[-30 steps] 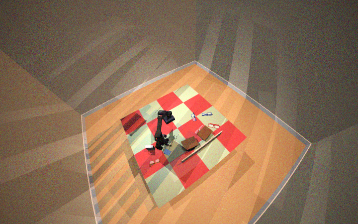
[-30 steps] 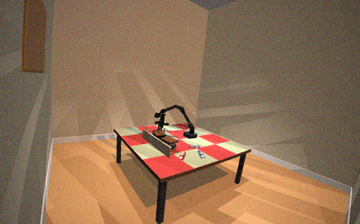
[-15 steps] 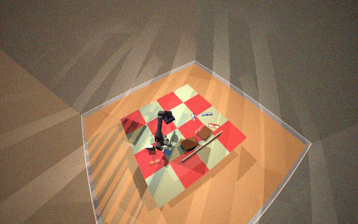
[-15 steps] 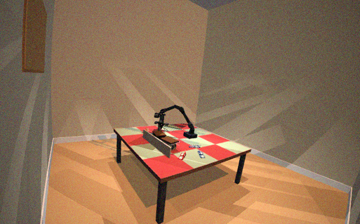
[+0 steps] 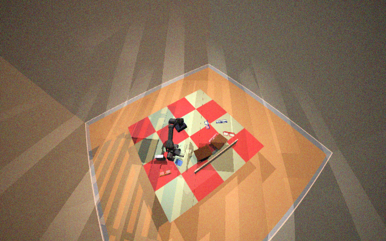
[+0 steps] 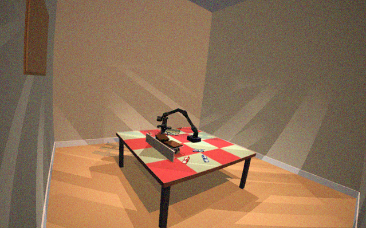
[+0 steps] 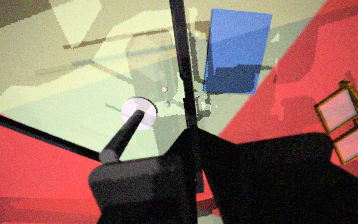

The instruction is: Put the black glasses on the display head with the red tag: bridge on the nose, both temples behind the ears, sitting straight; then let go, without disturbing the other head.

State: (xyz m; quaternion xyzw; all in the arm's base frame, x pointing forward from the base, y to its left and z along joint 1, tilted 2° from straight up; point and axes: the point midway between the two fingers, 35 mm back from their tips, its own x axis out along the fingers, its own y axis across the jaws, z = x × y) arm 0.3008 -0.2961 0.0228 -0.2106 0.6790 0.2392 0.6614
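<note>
The blue square is 8 cm ahead of my gripper tip, 5 cm below it and 1 cm to the right of it. From my gripper tip the other things lie so: long pale board: 35 cm to the left, 31 cm ahead; then grey object: 15 cm to the right, 7 cm behind.
</note>
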